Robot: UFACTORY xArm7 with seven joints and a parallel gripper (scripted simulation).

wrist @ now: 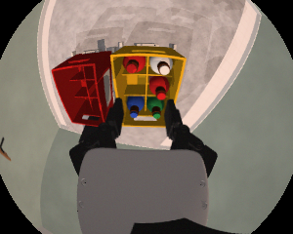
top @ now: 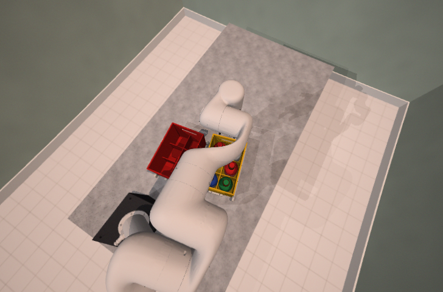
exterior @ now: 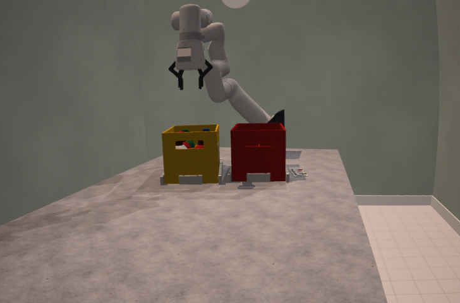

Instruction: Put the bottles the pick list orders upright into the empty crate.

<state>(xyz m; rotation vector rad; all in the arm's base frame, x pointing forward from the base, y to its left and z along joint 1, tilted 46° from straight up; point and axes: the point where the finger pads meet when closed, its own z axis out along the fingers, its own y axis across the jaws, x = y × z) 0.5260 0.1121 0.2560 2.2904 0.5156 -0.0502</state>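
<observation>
The green-labelled bottle is 150 mm behind my hand, 110 mm to the right of it and 250 mm below it. Round my hand: blue bottle (180 mm behind, 40 mm to the right, 250 mm below); white bottle (10 mm ahead, 50 mm to the right, 250 mm below); yellow crate (90 mm behind, 40 mm to the right, 250 mm below).
</observation>
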